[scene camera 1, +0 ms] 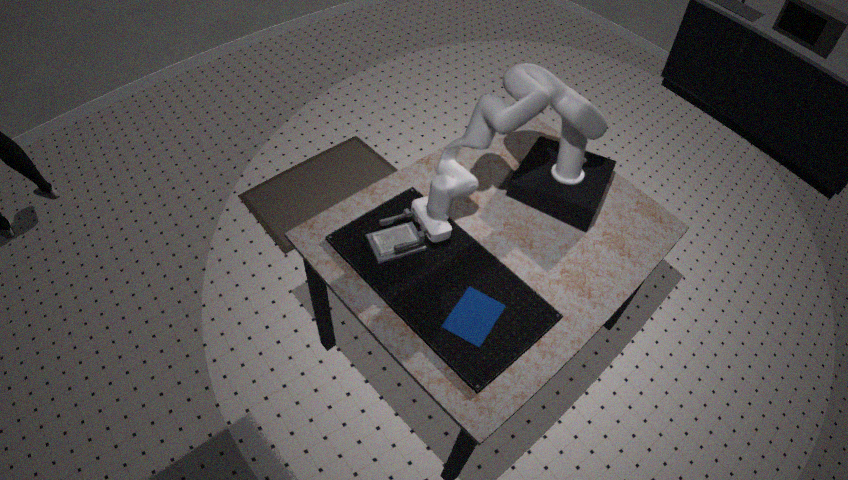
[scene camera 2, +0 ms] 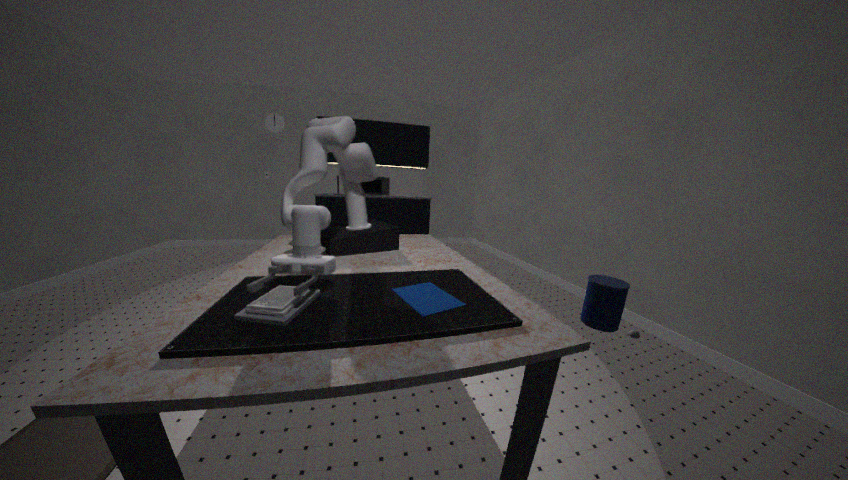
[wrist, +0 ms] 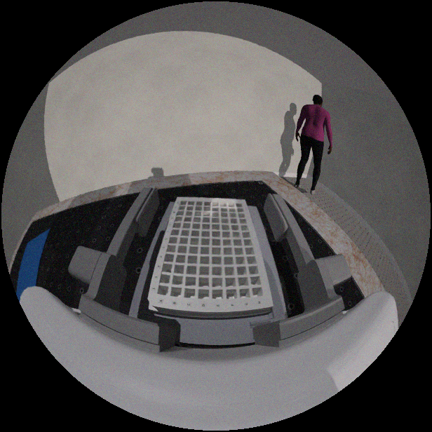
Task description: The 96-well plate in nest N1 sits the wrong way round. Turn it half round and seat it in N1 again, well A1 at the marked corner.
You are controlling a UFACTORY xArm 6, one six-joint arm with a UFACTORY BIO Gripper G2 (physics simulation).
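The pale 96-well plate [scene camera 1: 393, 237] [scene camera 2: 277, 296] [wrist: 210, 250] lies on the light grey nest N1 [scene camera 1: 379, 257] [scene camera 2: 260, 318] [wrist: 279, 303], at the left part of the black board. Its well grid faces up. Small marks run along its near and left edges in the wrist view, too small to read, so I cannot tell which corner is A1. The nest's marked corner cannot be made out. My gripper [scene camera 1: 389, 234] [scene camera 2: 277, 288] [wrist: 212, 216] is open and empty. Its two fingers stand on either side of the plate, with a gap to each long side in the wrist view.
The black board [scene camera 1: 410, 297] [scene camera 2: 357, 330] [wrist: 65, 250] lies on the marbled table [scene camera 1: 624, 237] [scene camera 2: 196, 380]. A blue square [scene camera 1: 474, 316] [scene camera 2: 427, 298] [wrist: 34, 260] lies on the board, well apart from the nest. The arm's black base block [scene camera 1: 553, 199] [scene camera 2: 371, 240] stands at the back. A person [wrist: 314, 125] stands beyond the table.
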